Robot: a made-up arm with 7 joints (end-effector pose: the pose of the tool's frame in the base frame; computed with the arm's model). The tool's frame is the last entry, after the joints.
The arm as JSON. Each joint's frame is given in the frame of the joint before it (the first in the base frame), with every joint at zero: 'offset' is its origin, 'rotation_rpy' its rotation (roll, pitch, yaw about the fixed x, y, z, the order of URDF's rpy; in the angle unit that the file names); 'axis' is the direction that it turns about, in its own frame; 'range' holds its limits. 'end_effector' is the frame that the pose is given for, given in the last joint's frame.
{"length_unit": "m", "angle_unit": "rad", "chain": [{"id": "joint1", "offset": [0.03, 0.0, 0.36], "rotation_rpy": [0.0, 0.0, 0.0], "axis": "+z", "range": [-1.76, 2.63]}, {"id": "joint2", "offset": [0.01, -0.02, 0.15], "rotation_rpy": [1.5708, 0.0, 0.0], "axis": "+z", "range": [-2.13, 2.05]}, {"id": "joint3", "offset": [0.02, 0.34, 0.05], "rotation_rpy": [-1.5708, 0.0, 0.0], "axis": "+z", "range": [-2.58, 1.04]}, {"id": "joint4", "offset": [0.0, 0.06, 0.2], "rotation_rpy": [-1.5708, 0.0, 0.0], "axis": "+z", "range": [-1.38, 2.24]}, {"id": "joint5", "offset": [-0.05, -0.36, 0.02], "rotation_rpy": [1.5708, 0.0, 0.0], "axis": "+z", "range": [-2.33, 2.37]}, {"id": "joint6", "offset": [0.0, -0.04, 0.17], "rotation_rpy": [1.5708, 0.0, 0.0], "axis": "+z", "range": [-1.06, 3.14]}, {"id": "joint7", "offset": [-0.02, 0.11, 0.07], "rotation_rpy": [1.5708, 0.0, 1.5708], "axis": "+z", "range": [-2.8, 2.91]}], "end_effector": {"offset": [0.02, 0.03, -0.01], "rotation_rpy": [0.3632, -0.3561, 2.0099]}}
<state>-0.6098 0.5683 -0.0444 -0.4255 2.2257 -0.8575 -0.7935</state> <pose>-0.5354 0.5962 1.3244 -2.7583 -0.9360 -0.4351</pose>
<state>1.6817 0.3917 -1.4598 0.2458 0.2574 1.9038 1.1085</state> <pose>0.1837 -0.4132 1.4317 0.9013 -0.4055 0.4233</pose>
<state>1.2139 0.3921 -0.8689 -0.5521 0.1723 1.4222 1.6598</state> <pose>-0.3296 -0.4850 1.2602 0.6326 -0.8792 1.1006</pose>
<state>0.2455 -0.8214 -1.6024 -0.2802 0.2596 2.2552 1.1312</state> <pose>0.6597 0.2791 1.1916 -0.8039 -0.5521 -0.2868</pose>
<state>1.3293 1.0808 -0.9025 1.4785 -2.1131 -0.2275 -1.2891</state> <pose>0.4316 -0.5024 1.3260 2.3099 -1.4540 0.8459</pose>
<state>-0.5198 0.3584 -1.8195 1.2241 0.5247 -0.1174 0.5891</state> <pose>-0.6587 -0.3492 1.1486 1.9279 1.1889 -0.5911</pose>
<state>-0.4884 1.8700 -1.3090 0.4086 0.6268 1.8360 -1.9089</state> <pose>-0.8913 0.2905 0.2042 -1.7748 -0.0868 1.7654</pose>
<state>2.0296 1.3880 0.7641 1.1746 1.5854 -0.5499 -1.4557</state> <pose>-0.0888 -0.8004 1.0274 -0.2888 2.9439 -0.6135</pose>
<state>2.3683 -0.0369 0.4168 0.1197 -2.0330 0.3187 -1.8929</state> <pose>-0.0234 -0.0707 1.7040 -1.4968 -1.0162 -1.5353</pose>
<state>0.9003 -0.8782 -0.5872 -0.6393 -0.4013 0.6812 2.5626</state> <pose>0.1695 0.5032 1.3621 0.7093 0.8593 0.9740</pose>
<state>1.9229 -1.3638 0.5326 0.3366 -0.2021 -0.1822 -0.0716</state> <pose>-0.3464 1.1559 0.5900 2.9828 0.0030 -0.8135</pose>
